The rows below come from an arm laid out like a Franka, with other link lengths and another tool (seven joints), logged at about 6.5 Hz.
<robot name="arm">
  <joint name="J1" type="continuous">
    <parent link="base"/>
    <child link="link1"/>
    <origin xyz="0 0 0.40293"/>
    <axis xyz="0 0 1"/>
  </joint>
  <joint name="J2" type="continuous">
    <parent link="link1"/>
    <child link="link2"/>
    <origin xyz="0 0 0"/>
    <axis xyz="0 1 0"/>
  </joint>
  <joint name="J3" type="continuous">
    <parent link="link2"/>
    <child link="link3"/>
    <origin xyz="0 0 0.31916"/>
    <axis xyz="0 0 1"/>
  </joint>
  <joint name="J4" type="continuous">
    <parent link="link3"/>
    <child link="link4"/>
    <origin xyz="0.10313 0 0"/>
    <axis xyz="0 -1 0"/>
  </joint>
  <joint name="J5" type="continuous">
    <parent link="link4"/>
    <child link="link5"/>
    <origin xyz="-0.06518 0 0.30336"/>
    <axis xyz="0 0 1"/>
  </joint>
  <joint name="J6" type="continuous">
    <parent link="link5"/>
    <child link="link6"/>
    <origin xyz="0 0 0"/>
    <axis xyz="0 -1 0"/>
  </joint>
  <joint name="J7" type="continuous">
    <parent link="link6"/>
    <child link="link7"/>
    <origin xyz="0.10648 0 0"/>
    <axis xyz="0 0 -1"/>
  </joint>
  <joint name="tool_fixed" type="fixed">
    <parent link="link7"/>
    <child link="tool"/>
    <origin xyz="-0.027 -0.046 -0.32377" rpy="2.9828 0 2.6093"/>
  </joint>
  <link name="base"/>
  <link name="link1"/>
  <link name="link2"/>
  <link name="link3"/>
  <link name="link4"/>
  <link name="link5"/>
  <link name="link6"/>
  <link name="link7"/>
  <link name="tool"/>
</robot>
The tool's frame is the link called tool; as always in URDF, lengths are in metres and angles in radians. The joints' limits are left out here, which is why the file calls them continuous.
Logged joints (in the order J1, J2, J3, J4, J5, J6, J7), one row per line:
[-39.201, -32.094, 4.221, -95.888, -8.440, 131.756, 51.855]
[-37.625, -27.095, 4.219, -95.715, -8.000, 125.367, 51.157]
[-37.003, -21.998, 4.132, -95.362, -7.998, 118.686, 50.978]
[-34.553, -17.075, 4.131, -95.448, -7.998, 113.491, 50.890]
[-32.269, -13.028, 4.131, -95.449, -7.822, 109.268, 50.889]
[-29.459, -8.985, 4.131, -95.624, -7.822, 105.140, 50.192]
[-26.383, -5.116, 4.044, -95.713, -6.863, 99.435, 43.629]
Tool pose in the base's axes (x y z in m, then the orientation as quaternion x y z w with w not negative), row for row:
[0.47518, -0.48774, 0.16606, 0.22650, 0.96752, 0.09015, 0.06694]
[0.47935, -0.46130, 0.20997, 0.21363, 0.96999, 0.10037, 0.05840]
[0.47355, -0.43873, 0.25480, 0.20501, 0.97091, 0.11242, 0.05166]
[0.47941, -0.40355, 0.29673, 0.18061, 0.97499, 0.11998, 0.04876]
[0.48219, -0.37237, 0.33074, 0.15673, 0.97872, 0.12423, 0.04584]
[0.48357, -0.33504, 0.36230, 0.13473, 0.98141, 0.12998, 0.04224]
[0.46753, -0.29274, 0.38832, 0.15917, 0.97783, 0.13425, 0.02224]
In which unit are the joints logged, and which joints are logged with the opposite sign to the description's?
The joints are logged in degrees. Opposite sign: J2, J3, J5, J7.
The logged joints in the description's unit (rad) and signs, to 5 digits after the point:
[-0.68419, 0.56015, -0.07367, -1.67356, 0.14731, 2.29958, -0.90504]
[-0.65668, 0.47290, -0.07364, -1.67054, 0.13963, 2.18807, -0.89286]
[-0.64582, 0.38394, -0.07212, -1.66438, 0.13959, 2.07146, -0.88973]
[-0.60306, 0.29801, -0.07210, -1.66588, 0.13959, 1.98079, -0.88820]
[-0.56320, 0.22738, -0.07210, -1.66590, 0.13652, 1.90709, -0.88818]
[-0.51416, 0.15682, -0.07210, -1.66895, 0.13652, 1.83504, -0.87602]
[-0.46047, 0.08929, -0.07058, -1.67051, 0.11978, 1.73547, -0.76147]

